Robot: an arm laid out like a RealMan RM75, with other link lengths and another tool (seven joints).
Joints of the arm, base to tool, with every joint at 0 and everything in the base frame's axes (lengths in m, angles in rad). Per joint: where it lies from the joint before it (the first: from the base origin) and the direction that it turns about. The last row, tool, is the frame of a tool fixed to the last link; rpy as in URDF.
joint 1: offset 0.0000 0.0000 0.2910 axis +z
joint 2: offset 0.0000 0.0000 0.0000 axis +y
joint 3: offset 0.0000 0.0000 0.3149 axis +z
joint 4: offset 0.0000 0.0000 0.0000 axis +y
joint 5: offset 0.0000 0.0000 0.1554 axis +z
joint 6: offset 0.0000 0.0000 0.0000 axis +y
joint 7: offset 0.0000 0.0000 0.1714 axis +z
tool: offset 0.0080 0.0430 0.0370 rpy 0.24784 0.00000 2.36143
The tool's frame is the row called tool.
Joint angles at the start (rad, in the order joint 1, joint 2, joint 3, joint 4, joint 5, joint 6, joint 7):
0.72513 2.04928 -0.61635 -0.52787 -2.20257 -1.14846 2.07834
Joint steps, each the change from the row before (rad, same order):
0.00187 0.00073 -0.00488 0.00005 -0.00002 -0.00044 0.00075
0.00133 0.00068 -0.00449 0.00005 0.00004 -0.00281 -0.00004
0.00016 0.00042 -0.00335 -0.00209 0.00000 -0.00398 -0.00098
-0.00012 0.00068 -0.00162 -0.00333 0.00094 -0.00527 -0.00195
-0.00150 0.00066 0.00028 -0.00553 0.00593 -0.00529 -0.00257
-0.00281 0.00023 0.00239 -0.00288 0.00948 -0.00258 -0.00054
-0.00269 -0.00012 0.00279 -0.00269 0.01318 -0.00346 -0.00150
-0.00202 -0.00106 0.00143 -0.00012 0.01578 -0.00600 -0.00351
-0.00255 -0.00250 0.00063 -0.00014 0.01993 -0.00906 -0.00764
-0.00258 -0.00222 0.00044 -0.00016 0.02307 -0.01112 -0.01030
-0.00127 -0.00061 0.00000 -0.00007 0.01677 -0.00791 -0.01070
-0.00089 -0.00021 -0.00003 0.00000 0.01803 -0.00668 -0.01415
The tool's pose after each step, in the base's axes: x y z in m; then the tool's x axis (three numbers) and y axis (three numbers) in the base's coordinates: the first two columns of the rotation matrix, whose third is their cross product. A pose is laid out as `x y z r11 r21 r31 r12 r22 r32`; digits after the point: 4 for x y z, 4 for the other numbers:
0.2315 0.4016 -0.0469 -0.9180 0.2824 0.2784 0.3458 0.9137 0.2133
0.2305 0.4008 -0.0479 -0.9195 0.2799 0.2762 0.3416 0.9165 0.2084
0.2299 0.3999 -0.0483 -0.9212 0.2762 0.2740 0.3366 0.9190 0.2051
0.2289 0.3992 -0.0484 -0.9227 0.2714 0.2739 0.3312 0.9215 0.2026
0.2276 0.3992 -0.0474 -0.9228 0.2656 0.2790 0.3272 0.9227 0.2039
0.2268 0.3997 -0.0459 -0.9198 0.2649 0.2894 0.3303 0.9210 0.2067
0.2253 0.4005 -0.0439 -0.9160 0.2627 0.3032 0.3332 0.9192 0.2101
0.2233 0.4009 -0.0419 -0.9121 0.2587 0.3180 0.3339 0.9188 0.2105
0.2209 0.4011 -0.0392 -0.9088 0.2499 0.3341 0.3307 0.9197 0.2115
0.2178 0.4011 -0.0362 -0.9052 0.2379 0.3523 0.3248 0.9216 0.2123
0.2152 0.4009 -0.0346 -0.9035 0.2260 0.3643 0.3172 0.9241 0.2134
0.2124 0.4010 -0.0330 -0.9025 0.2108 0.3757 0.3068 0.9267 0.2170

